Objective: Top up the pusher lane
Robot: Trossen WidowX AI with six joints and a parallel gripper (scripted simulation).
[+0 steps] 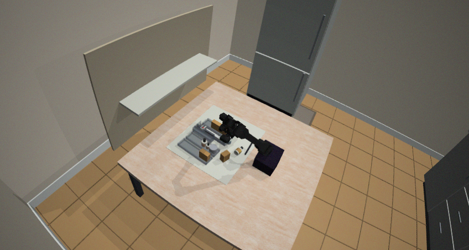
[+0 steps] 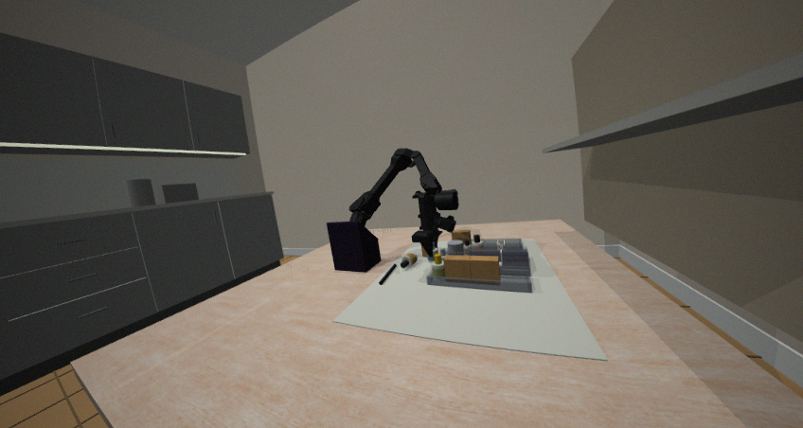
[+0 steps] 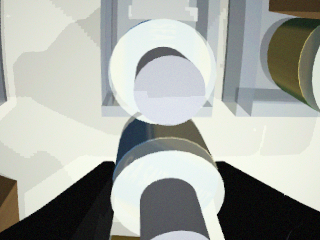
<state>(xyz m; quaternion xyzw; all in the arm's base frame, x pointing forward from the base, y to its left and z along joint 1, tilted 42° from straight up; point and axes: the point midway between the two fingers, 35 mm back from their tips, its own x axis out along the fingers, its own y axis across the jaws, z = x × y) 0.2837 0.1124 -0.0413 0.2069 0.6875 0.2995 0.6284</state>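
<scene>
Now: gripper tip 9 cm short of the pale mat, 1 cm to the right of it and 5 cm above it. Also, from my gripper tip: wall shelf (54 cm ahead, 8 cm to the left, 32 cm above); then black stick (14 cm behind, 9 cm to the right, 5 cm below).
</scene>
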